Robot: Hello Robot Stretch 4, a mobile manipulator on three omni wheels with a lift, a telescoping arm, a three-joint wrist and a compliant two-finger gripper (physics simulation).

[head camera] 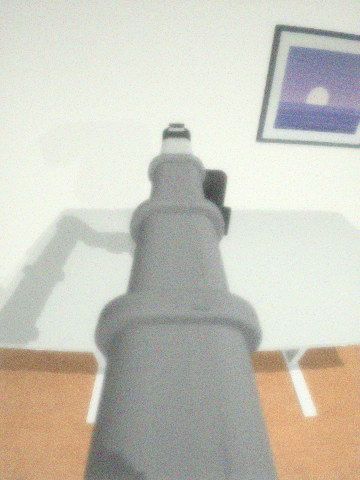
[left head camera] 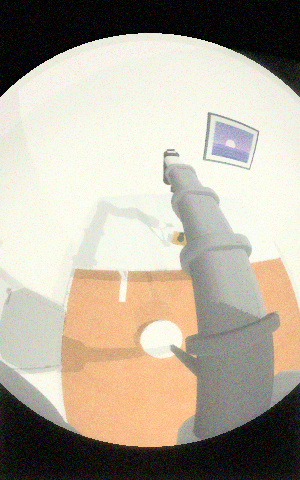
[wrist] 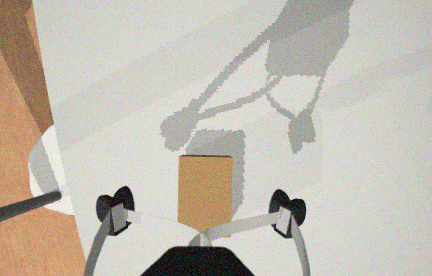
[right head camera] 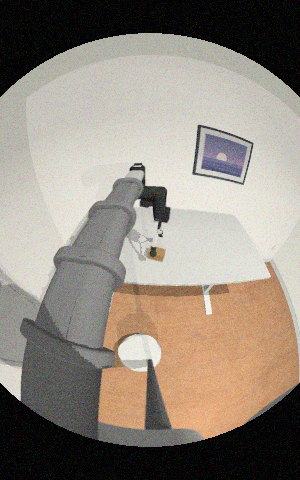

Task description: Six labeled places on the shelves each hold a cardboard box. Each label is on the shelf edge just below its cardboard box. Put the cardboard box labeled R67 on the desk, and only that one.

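Observation:
A brown cardboard box (left head camera: pixel 175 241) (right head camera: pixel 160 257) (wrist: pixel 205 190) rests on the white desk (head camera: pixel 300 280) (left head camera: pixel 120 250) (right head camera: pixel 215 250) (wrist: pixel 375 210). No label shows on it, and the shelves with their labels do not show. My gripper (right head camera: pixel 156 242) (wrist: pixel 202 204) is open above the box. In the wrist view its two fingertips stand wide apart, one on each side of the box with gaps between, and the box casts its shadow on the desk. The gripper's body hides the near end of the box there. In the head camera view the arm hides the box.
My grey telescoping arm (head camera: pixel 175 260) (left head camera: pixel 215 250) (right head camera: pixel 100 260) reaches over the desk. A round white object (left head camera: pixel 161 339) (right head camera: pixel 140 352) stands before the desk on the orange floor (left head camera: pixel 125 400) (right head camera: pixel 210 370). A framed picture (head camera: pixel 320 90) (left head camera: pixel 231 142) (right head camera: pixel 222 155) hangs on the wall.

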